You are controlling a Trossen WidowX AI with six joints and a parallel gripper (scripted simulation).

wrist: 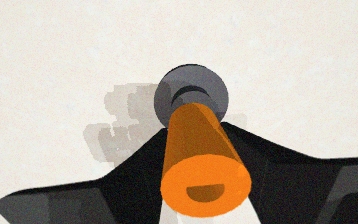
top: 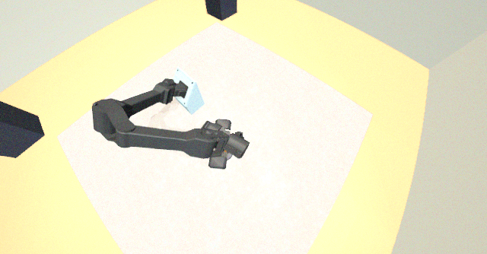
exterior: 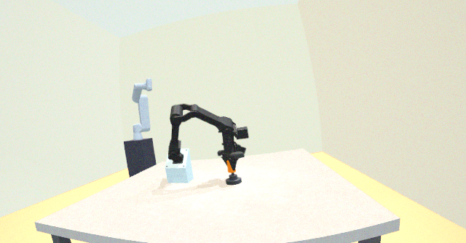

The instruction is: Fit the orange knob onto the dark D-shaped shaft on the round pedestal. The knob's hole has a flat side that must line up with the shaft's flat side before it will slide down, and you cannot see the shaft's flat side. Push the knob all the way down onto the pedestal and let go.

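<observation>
Now: the orange knob 20 mm above my gripper tip. Also, from my gripper tip: pedestal with shaft: 40 mm below.
</observation>
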